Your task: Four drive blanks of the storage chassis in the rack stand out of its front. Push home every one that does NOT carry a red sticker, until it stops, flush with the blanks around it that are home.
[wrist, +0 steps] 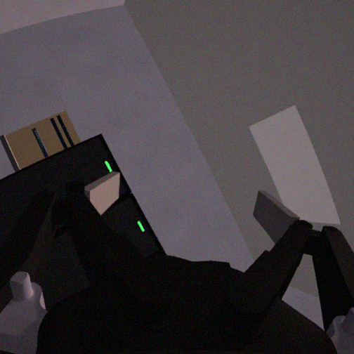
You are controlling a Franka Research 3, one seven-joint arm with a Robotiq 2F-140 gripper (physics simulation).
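Observation:
My gripper [187,193] is open, its two pale fingertip pads wide apart with nothing between them. The left finger is over a black unit [45,166] at the left, and its pad covers part of that unit's right side. The right finger is out to the right, over a dark grey surface. The black unit carries two small green lights near its right edge. I cannot tell whether it is the rack or the storage chassis. No drive blank and no red sticker can be made out in this dim view.
A tan box [42,140] with dark stripes adjoins the black unit's upper edge. A grey-violet surface [145,120] runs diagonally across the view beside a darker grey surface [240,60]. A pale rectangle [300,165] shows at the right, partly behind the right finger.

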